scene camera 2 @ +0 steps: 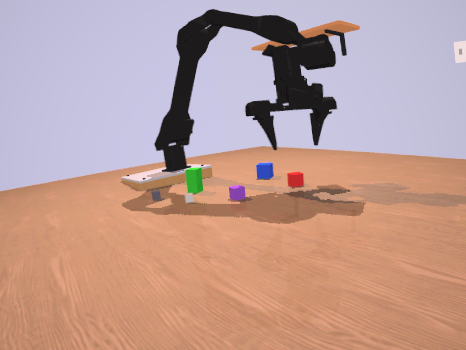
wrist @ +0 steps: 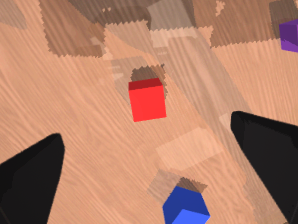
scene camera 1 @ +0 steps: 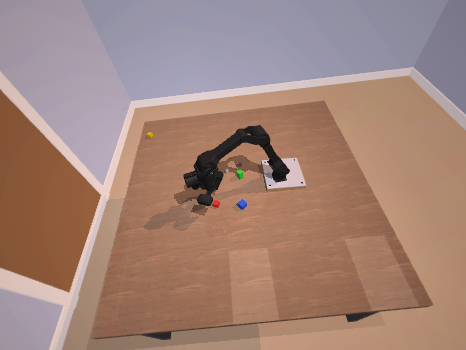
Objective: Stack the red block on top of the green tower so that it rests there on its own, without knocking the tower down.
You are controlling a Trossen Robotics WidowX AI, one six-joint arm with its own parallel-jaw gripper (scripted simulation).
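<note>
There's a red block (wrist: 147,100) here, and there's the gripper (scene camera 2: 296,147), which is open and holding nothing. You can see that same gripper (wrist: 148,130) from the wrist too.
</note>
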